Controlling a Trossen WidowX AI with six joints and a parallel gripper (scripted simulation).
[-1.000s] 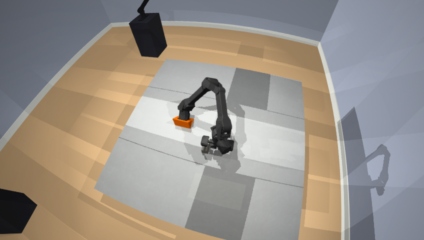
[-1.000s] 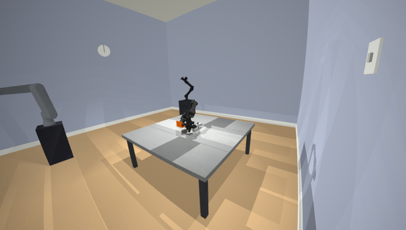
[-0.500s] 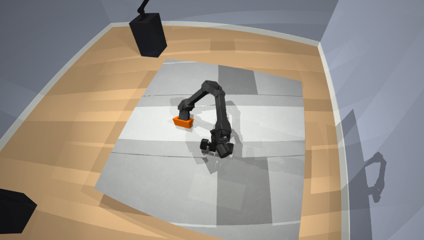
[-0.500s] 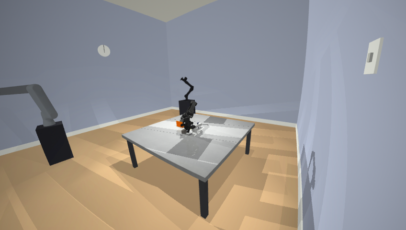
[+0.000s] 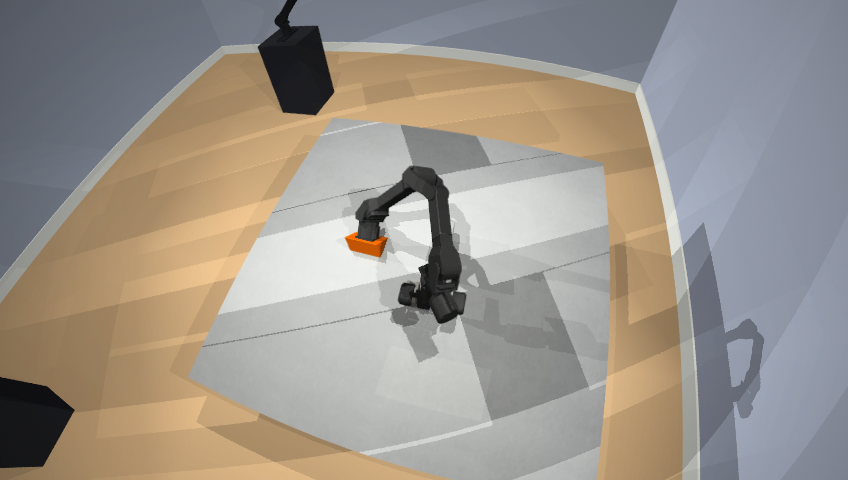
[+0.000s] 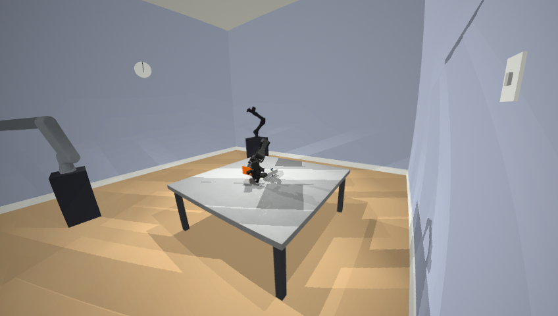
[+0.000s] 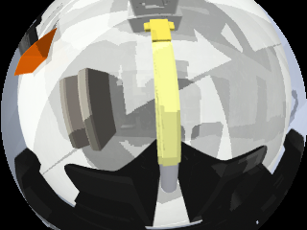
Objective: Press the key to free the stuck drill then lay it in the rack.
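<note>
The yellow drill lies 40 mm to the left of my gripper tip and 30 mm above it. Round my gripper tip: rack 80 mm behind, 30 mm to the left; dark blue key 230 mm to the left, 30 mm above, 20 mm behind.
</note>
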